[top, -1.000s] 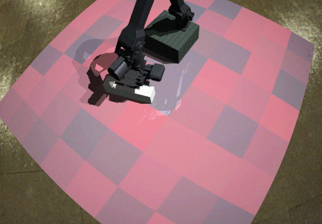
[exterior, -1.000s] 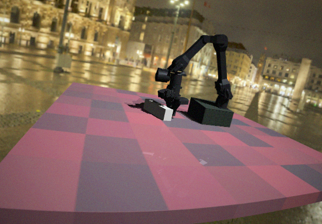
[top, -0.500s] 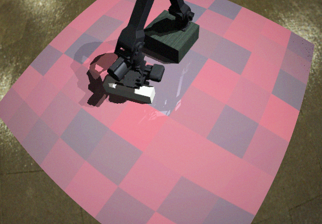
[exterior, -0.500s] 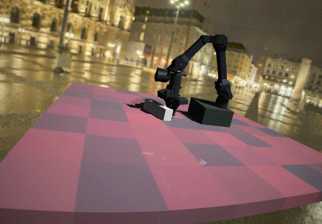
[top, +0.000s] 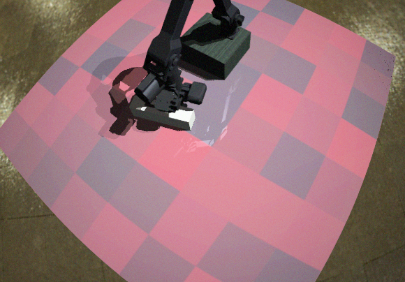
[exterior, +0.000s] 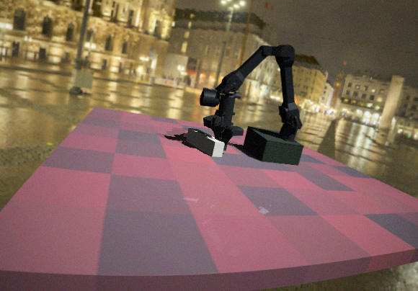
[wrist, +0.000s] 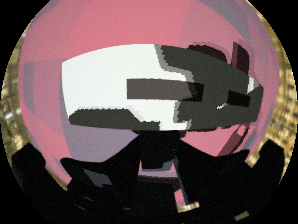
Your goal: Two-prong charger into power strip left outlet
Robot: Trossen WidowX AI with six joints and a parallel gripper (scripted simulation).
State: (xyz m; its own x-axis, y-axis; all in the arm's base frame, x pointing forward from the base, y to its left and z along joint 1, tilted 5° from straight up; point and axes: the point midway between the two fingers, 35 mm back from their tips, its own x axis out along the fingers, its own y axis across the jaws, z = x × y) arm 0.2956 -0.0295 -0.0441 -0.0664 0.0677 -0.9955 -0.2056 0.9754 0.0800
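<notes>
The charger lies 20 mm ahead of my gripper tip and 10 mm above it.
</notes>
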